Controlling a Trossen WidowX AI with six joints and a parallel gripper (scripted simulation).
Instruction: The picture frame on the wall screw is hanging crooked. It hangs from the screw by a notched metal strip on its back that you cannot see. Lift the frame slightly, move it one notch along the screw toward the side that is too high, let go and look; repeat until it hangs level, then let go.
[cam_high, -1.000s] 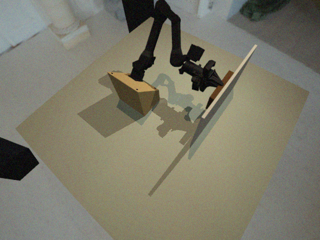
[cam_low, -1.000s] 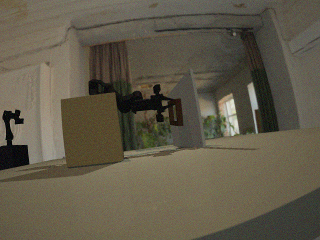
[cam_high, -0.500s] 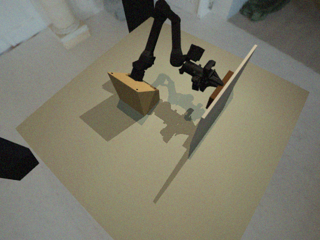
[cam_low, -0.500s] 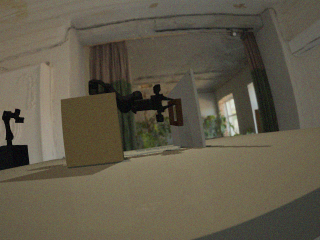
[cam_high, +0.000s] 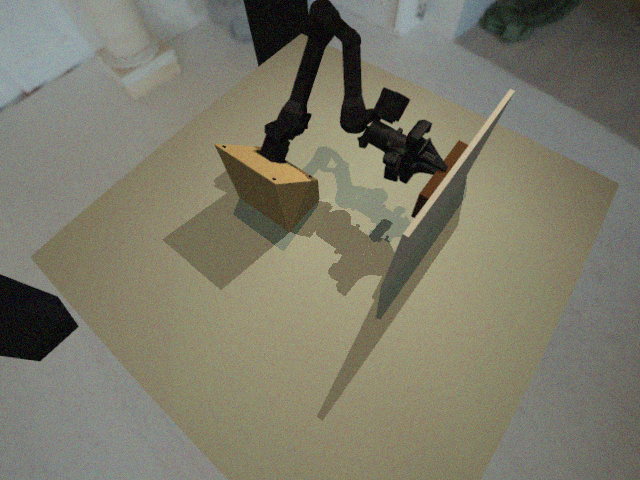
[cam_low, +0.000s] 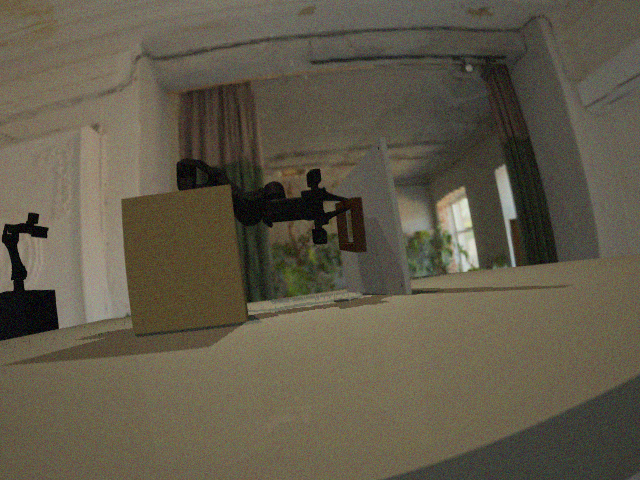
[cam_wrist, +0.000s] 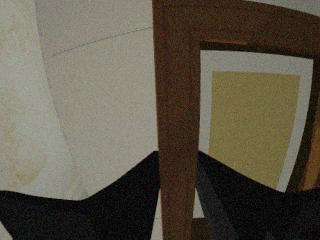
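The brown picture frame lies 10 mm to the left of my gripper tip and 50 mm below it. The rest, counted from my gripper tip: white wall panel: 20 mm ahead, 70 mm below.
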